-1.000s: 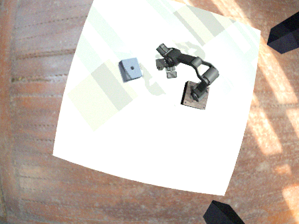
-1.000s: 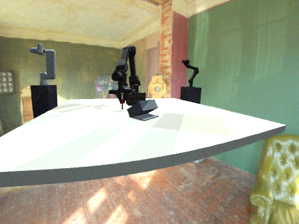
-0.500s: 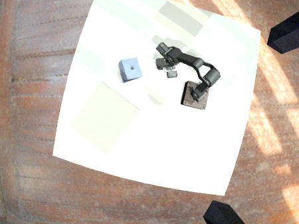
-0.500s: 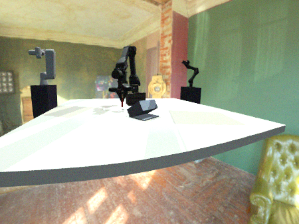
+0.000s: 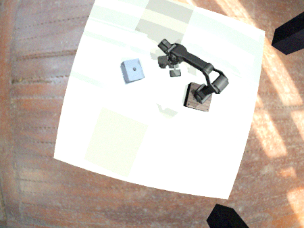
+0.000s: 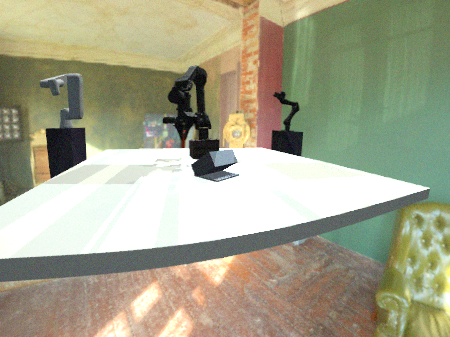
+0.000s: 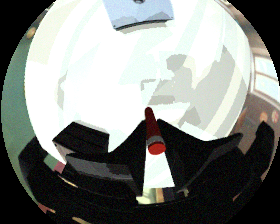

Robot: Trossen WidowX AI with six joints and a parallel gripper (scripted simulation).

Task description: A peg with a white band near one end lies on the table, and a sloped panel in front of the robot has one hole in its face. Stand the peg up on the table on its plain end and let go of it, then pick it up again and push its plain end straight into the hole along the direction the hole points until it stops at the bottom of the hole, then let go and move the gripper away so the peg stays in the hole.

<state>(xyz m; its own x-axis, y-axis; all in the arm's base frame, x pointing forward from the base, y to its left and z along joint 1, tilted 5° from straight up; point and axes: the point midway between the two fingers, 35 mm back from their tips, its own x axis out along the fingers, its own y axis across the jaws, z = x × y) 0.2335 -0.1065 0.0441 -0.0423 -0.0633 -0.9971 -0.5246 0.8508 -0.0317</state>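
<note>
The sloped panel lies 20 cm ahead of my gripper tip, 12 cm to the left of it and 7 cm below it. From my gripper tip the other things lie so: red peg 2 cm above.
</note>
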